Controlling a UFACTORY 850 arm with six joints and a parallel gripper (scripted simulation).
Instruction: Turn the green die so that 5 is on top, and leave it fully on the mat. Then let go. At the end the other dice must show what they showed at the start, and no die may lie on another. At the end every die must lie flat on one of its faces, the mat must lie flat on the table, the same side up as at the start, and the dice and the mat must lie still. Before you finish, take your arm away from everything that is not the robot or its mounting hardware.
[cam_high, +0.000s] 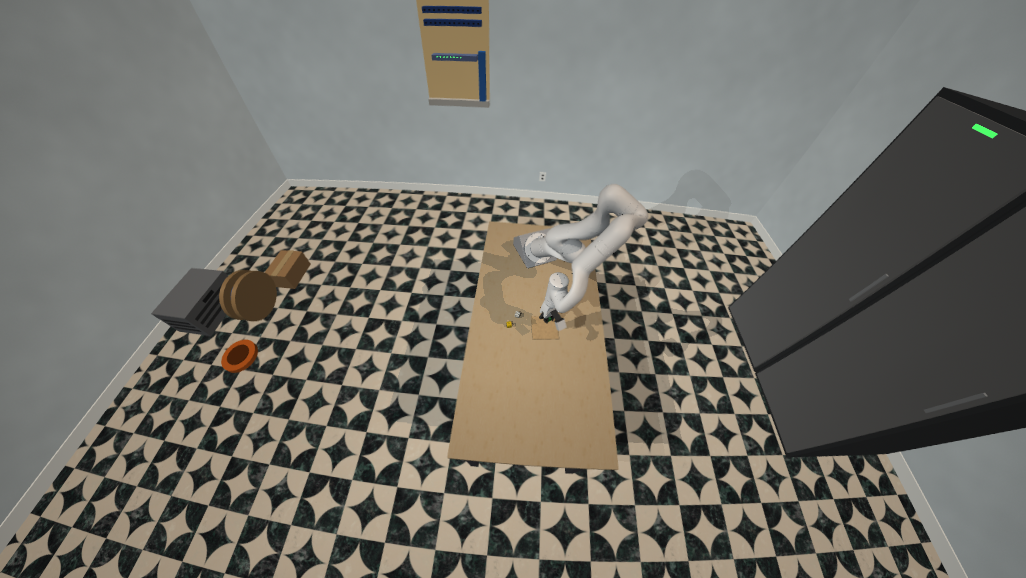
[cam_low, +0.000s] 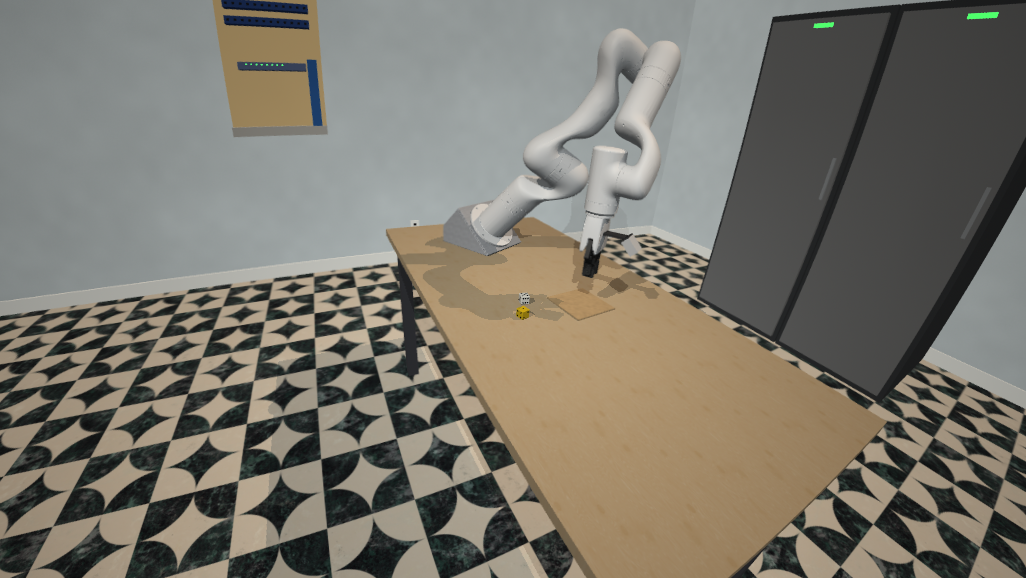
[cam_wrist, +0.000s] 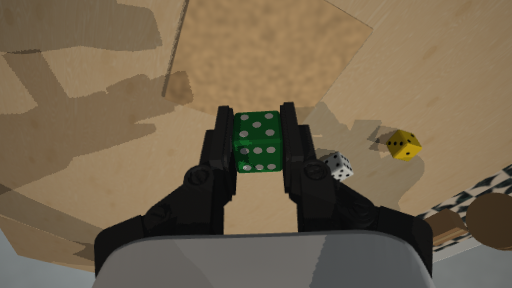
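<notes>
Right now my hand is 1 cm above the green die. From my hand the other things lie so: white die (16 cm to the right, 10 cm below, 6 cm behind); then yellow die (20 cm to the right, 10 cm below, 2 cm ahead); then tan mat (11 cm below, 1 cm to the right, 1 cm behind).
</notes>
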